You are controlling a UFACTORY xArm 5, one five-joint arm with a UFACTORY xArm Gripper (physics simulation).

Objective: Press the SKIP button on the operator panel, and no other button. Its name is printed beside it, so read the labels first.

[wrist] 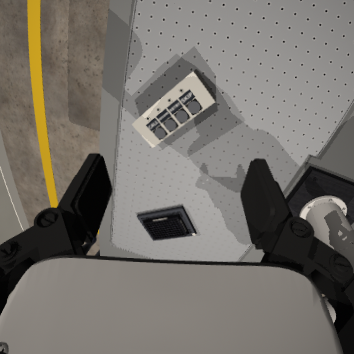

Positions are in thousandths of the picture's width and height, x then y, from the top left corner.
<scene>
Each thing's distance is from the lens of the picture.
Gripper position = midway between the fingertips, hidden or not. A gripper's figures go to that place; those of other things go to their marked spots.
my gripper (496, 490): 12 cm
operator panel (547, 247): 39 cm
</scene>
